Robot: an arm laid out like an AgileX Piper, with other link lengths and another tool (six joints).
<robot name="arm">
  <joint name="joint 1" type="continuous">
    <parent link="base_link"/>
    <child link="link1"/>
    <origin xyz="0 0 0.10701" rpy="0 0 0"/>
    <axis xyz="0 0 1"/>
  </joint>
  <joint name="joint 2" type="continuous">
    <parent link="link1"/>
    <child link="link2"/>
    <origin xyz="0 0 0" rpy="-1.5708 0 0"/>
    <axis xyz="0 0 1"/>
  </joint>
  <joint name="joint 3" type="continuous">
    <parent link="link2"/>
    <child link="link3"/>
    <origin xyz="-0.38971 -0.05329 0" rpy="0 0 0"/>
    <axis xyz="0 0 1"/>
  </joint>
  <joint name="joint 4" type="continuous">
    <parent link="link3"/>
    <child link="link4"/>
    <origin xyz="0.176 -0.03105 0" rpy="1.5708 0 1.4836"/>
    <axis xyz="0 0 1"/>
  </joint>
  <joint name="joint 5" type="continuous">
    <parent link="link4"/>
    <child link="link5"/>
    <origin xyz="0 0 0" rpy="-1.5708 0 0"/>
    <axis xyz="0 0 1"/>
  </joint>
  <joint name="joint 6" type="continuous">
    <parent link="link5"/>
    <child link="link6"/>
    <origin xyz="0 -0.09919 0" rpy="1.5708 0 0"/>
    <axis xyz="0 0 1"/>
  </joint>
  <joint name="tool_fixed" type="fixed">
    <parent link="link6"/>
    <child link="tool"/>
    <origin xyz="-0.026 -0.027 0.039" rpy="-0.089 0 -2.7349"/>
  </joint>
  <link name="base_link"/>
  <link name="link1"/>
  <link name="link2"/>
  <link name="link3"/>
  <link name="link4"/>
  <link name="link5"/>
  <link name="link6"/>
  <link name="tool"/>
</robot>
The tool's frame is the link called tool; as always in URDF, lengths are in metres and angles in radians. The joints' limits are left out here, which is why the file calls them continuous.
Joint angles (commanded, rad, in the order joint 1, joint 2, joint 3, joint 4, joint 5, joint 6), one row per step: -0.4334 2.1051 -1.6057 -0.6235 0.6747 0.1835; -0.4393 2.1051 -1.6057 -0.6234 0.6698 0.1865; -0.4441 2.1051 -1.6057 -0.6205 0.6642 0.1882; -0.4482 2.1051 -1.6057 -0.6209 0.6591 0.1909; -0.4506 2.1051 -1.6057 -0.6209 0.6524 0.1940; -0.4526 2.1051 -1.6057 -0.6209 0.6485 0.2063; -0.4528 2.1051 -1.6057 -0.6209 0.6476 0.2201; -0.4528 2.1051 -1.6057 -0.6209 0.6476 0.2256; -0.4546 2.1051 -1.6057 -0.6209 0.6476 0.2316; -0.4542 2.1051 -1.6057 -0.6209 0.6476 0.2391; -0.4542 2.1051 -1.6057 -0.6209 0.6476 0.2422; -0.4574 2.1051 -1.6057 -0.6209 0.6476 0.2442; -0.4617 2.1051 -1.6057 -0.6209 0.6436 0.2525
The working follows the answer.
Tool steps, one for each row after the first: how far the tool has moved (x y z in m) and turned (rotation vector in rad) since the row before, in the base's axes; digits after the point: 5 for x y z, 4 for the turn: -0.00112 -0.00251 0.00030 0.0004 -0.0058 -0.0056; -0.00072 -0.00186 0.00018 0.0022 -0.0067 -0.0043; -0.00060 -0.00174 0.00035 -0.0002 -0.0056 -0.0033; 0.00005 -0.00096 0.00043 0.0000 -0.0073 -0.0012; -0.00048 -0.00102 0.00024 0.0034 -0.0100 -0.0094; -0.00040 -0.00032 0.00005 0.0044 -0.0083 -0.0103; -0.00018 -0.00010 -0.00001 0.0018 -0.0030 -0.0042; -0.00071 -0.00088 -0.00001 0.0020 -0.0033 -0.0064; -0.00013 0.00004 -0.00001 0.0024 -0.0041 -0.0054; -0.00010 -0.00005 0.00000 0.0010 -0.0017 -0.0024; -0.00098 -0.00141 0.00000 0.0007 -0.0011 -0.0047; -0.00101 -0.00191 0.00024 0.0021 -0.0079 -0.0085
Tool pose at each row, in the base's axes (x y z in m, rotation vector in rad; rounded; the steps above come from the unrounded poses): 0.43393 -0.27396 0.27436 2.3949 -0.8121 0.6304; 0.43282 -0.27647 0.27466 2.3914 -0.8212 0.6353; 0.43210 -0.27833 0.27483 2.3900 -0.8301 0.6414; 0.43150 -0.28007 0.27518 2.3873 -0.8361 0.6471; 0.43155 -0.28104 0.27560 2.3856 -0.8406 0.6556; 0.43106 -0.28205 0.27585 2.3819 -0.8573 0.6635; 0.43067 -0.28238 0.27590 2.3786 -0.8748 0.6685; 0.43049 -0.28248 0.27589 2.3773 -0.8819 0.6701; 0.42978 -0.28336 0.27588 2.3747 -0.8916 0.6711; 0.42964 -0.28332 0.27588 2.3731 -0.9007 0.6735; 0.42954 -0.28337 0.27587 2.3723 -0.9046 0.6744; 0.42857 -0.28478 0.27587 2.3699 -0.9108 0.6737; 0.42755 -0.28669 0.27611 2.3655 -0.9249 0.6795

